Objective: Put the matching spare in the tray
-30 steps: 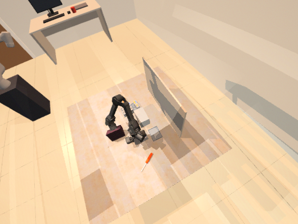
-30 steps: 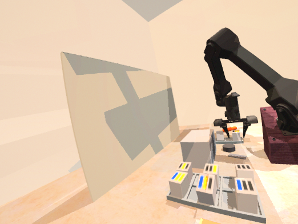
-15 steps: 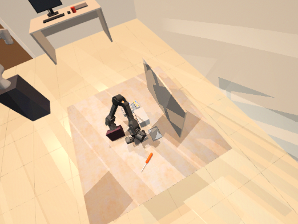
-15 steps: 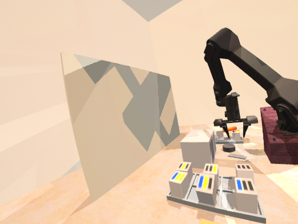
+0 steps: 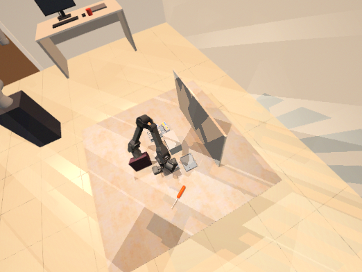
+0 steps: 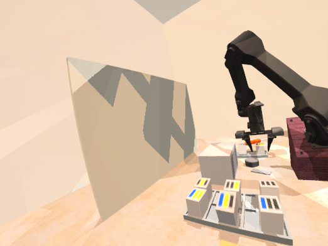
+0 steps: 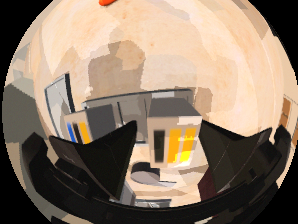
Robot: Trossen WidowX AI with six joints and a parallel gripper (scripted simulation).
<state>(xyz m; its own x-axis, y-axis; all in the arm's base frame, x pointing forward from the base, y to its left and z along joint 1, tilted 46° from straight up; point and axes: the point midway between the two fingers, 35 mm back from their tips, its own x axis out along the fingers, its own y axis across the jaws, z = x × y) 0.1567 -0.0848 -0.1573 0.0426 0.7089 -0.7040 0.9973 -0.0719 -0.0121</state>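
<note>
Right now my gripper tip is 20 mm below the spare block. Also, from my gripper tip: black puck: 100 mm to the left, 40 mm ahead, 10 mm below; grey holder: 40 mm ahead, 10 mm below; grey tray: 180 mm ahead, 20 mm to the right, 10 mm below.
</note>
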